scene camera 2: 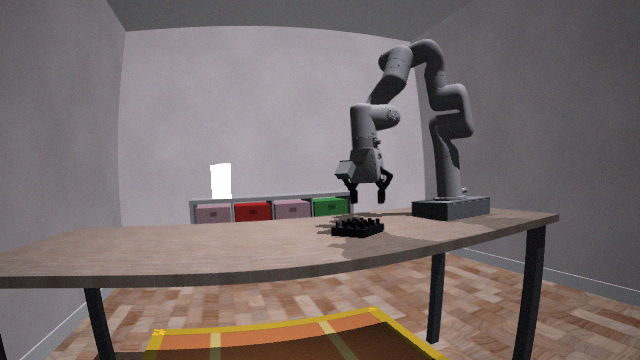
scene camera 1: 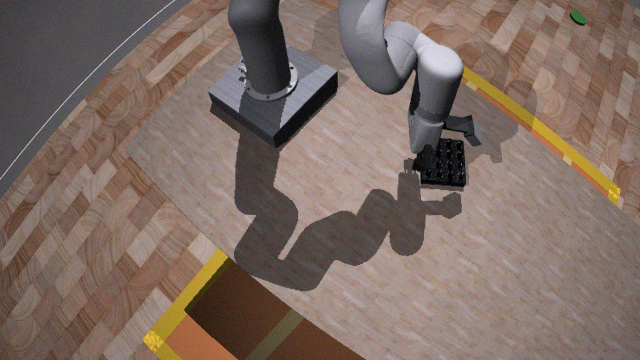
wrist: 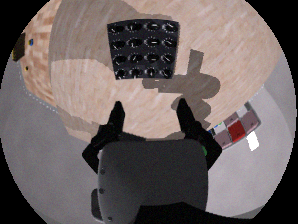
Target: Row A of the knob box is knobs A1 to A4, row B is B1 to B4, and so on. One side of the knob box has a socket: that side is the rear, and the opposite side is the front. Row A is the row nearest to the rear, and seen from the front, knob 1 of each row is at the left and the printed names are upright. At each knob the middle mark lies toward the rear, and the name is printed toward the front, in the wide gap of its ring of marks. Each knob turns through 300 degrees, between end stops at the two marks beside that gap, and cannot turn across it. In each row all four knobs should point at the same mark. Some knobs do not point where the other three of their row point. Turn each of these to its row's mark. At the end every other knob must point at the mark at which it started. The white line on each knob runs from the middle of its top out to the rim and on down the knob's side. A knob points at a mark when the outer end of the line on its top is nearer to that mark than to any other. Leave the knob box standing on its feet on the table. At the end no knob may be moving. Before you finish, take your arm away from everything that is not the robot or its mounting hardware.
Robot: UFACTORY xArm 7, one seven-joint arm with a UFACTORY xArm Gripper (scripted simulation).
Labels:
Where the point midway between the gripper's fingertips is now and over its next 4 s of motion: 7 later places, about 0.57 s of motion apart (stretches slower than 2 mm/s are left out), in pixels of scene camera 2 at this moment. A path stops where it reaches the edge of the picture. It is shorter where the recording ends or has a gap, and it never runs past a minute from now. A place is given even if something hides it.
My gripper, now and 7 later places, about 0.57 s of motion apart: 367, 203; 365, 202; 363, 200; 362, 198; 361, 201; 361, 202; 361, 208; 361, 214

